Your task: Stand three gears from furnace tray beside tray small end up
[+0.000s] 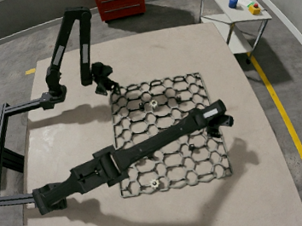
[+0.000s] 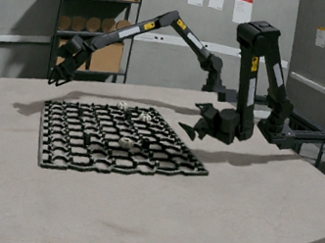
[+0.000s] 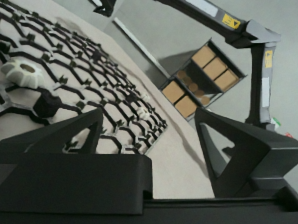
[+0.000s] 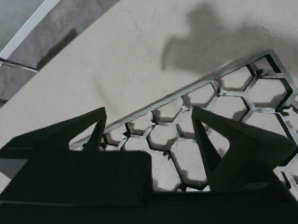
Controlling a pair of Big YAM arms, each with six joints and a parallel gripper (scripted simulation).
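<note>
My left hand is 24 cm short of the furnace tray, 18 cm to the left of it and 16 cm above it.
</note>
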